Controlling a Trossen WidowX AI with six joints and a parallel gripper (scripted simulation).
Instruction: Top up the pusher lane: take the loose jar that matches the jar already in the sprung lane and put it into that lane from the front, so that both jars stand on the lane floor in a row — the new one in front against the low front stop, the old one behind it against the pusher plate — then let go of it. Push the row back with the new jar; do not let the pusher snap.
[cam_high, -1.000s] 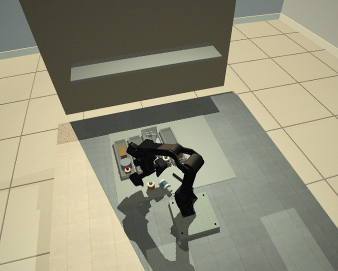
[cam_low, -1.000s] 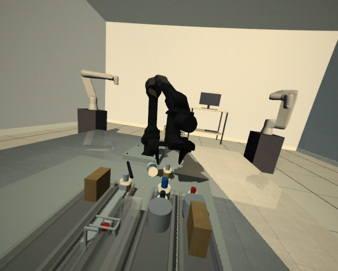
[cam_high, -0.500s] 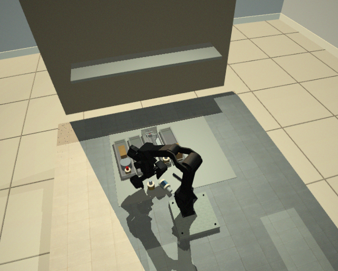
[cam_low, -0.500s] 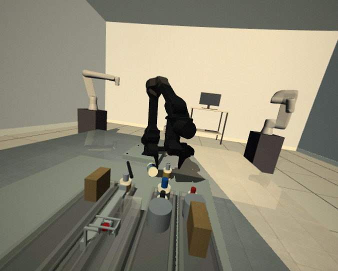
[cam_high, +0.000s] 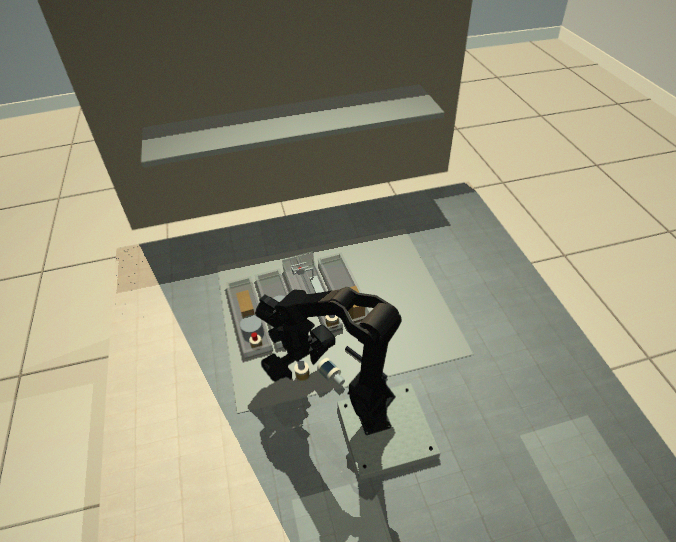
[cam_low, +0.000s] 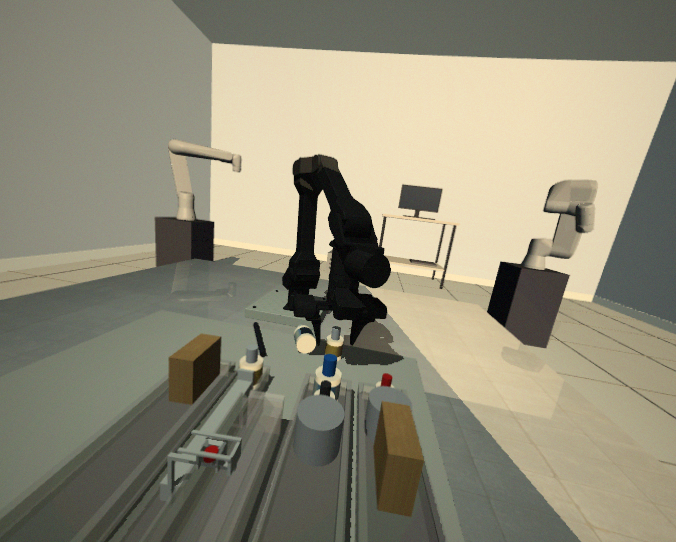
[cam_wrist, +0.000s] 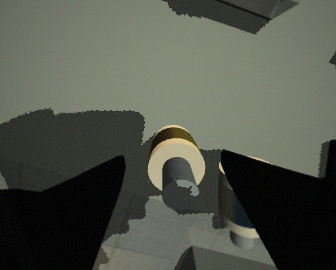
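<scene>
Right now my gripper tip is 170 mm to the left of the black stick, 20 mm above it and 10 mm past it. Also, from my gripper tip: red puck (320 mm ahead, 80 mm to the right, 40 mm above).
</scene>
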